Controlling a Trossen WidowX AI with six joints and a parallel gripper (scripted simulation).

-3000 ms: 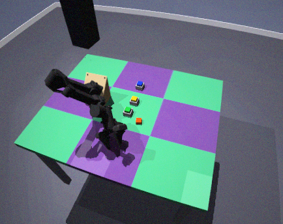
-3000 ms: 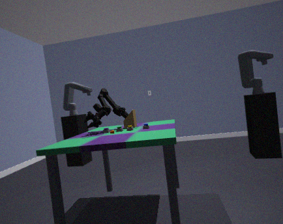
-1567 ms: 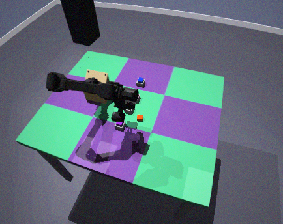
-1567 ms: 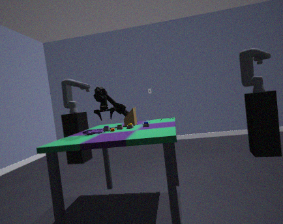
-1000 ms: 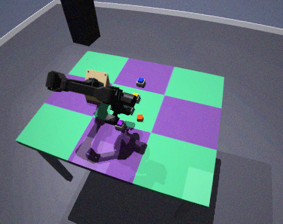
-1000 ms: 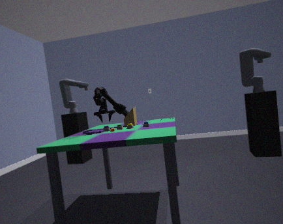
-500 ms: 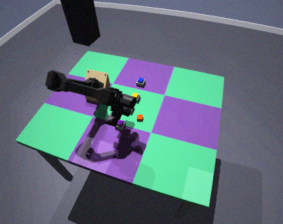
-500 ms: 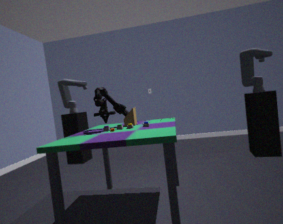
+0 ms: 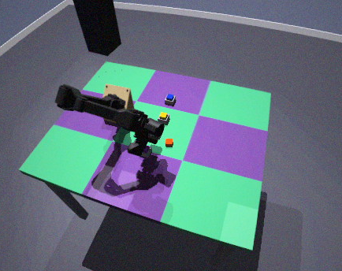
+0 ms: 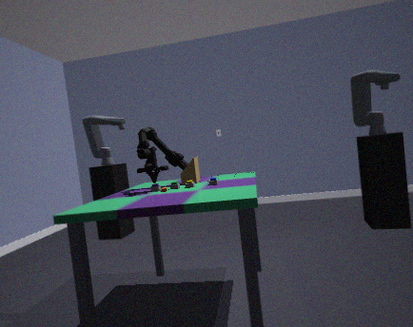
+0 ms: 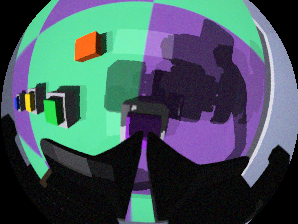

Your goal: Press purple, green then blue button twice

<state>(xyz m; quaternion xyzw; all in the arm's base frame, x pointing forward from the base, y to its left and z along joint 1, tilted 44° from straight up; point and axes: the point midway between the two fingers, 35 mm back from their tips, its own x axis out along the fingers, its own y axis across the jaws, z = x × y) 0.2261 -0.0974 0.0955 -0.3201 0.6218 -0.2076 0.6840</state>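
Now: gripper tip 1 cm above the purple button. The rest, counted from my gripper tip: yellow button (2 cm behind, 22 cm to the left, 1 cm below); then orange block (8 cm ahead, 10 cm to the left, 3 cm below); then green button (1 cm behind, 13 cm to the left, 1 cm below).
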